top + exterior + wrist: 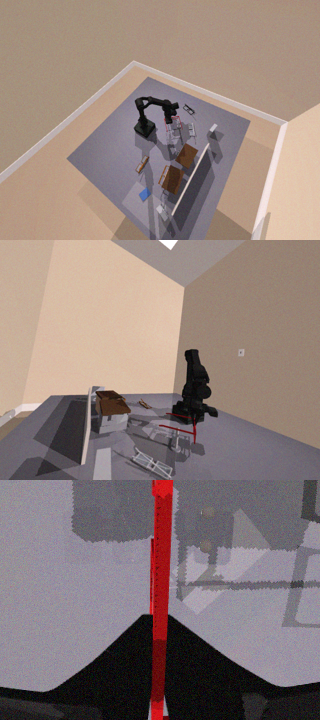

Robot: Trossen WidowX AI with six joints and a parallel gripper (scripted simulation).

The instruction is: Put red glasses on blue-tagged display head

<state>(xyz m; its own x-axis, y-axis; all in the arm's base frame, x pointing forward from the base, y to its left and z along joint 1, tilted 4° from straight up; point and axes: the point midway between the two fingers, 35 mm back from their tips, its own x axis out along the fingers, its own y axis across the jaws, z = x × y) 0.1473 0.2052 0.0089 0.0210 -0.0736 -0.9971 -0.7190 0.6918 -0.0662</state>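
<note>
The white post lies 12 cm ahead of my gripper tip, 4 cm below it and 2 cm to the left of it. From my gripper tip the other things lie so: blue tag (64 cm to the right, 23 cm ahead, 6 cm below); then long low white wall (46 cm ahead, 32 cm to the right, 1 cm below).
</note>
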